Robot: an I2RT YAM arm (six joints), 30 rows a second.
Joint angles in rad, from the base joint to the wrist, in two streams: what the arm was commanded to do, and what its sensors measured. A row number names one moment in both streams.
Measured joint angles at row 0:
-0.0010 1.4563 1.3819 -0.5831 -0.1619 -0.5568
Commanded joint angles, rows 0 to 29:
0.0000 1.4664 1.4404 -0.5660 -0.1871 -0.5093
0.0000 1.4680 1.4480 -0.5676 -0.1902 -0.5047
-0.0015 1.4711 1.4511 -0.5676 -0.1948 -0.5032
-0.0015 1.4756 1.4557 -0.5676 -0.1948 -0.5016
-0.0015 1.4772 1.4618 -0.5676 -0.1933 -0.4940
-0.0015 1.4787 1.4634 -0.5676 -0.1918 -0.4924
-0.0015 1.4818 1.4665 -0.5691 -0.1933 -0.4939
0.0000 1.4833 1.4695 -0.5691 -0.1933 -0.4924
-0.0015 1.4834 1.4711 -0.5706 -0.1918 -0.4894
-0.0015 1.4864 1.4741 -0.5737 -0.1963 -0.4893
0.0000 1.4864 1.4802 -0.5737 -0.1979 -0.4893
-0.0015 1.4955 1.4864 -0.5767 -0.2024 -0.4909
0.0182 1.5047 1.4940 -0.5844 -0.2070 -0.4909
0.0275 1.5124 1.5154 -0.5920 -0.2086 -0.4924
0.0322 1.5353 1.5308 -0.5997 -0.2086 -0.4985
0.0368 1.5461 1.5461 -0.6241 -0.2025 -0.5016
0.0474 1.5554 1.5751 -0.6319 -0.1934 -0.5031
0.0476 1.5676 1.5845 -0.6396 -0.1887 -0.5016
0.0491 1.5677 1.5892 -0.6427 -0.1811 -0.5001
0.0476 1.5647 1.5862 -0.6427 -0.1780 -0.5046
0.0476 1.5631 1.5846 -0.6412 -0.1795 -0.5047
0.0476 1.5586 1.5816 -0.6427 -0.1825 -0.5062
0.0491 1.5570 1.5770 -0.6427 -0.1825 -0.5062
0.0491 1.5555 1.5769 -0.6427 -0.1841 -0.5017
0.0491 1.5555 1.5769 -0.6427 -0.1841 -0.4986
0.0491 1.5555 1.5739 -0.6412 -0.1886 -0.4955
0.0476 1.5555 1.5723 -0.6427 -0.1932 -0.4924
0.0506 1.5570 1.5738 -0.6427 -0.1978 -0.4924
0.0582 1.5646 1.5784 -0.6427 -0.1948 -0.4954
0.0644 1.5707 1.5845 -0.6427 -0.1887 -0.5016
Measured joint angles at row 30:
0.0486 1.5730 1.5391 -0.6594 -0.1795 -0.5125
